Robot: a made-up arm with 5 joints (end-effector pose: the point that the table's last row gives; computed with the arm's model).
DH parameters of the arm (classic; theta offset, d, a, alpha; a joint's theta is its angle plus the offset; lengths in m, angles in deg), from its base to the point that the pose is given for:
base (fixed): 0 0 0.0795 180
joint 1: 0 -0.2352 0.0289 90
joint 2: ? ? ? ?
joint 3: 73.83 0 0.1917 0
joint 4: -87.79 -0.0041 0 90
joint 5: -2.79 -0.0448 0 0
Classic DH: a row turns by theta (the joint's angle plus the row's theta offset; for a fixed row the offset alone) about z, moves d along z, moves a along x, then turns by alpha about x.
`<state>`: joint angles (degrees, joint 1 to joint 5).
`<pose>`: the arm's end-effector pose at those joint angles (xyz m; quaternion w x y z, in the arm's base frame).
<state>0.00 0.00 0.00 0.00 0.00</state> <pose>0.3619 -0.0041 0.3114 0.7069 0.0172 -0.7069 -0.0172</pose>
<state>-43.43 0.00 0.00 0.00 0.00</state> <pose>0.2874 0.1911 0.3114 0.6631 0.2775 -0.6504 0.2456</pose>
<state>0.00 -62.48 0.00 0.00 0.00</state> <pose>0.1579 -0.0041 0.4952 0.2378 0.0236 -0.9710 -0.0058</pose>
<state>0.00 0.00 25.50 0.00 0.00</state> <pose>0.3420 -0.0041 0.2089 0.8455 0.0130 -0.5335 -0.0206</pose>
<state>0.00 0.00 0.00 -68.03 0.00</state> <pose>0.3338 -0.0041 0.3529 0.1905 0.0239 -0.9814 -0.0046</pose>
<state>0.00 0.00 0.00 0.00 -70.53</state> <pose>0.3619 -0.0041 0.3114 0.5672 0.4222 -0.5672 -0.4222</pose>
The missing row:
joint 2: -76.04 0 0.0709 0
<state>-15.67 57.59 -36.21 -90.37 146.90</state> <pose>0.3630 0.0753 0.2365 0.0320 -0.8854 -0.4276 0.1795</pose>
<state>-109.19 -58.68 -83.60 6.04 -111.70</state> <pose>0.1522 -0.1964 0.4279 0.3922 -0.8537 -0.3421 -0.0182</pose>
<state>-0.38 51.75 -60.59 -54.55 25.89</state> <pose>0.3813 -0.0021 0.3412 0.2253 -0.1917 -0.9541 0.0468</pose>
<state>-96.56 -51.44 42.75 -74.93 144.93</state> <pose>0.0631 0.1783 0.3722 0.0273 0.3868 0.9205 -0.0485</pose>
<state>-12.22 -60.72 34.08 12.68 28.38</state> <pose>0.2647 0.0359 0.3871 0.5827 -0.0917 -0.7824 0.1996</pose>
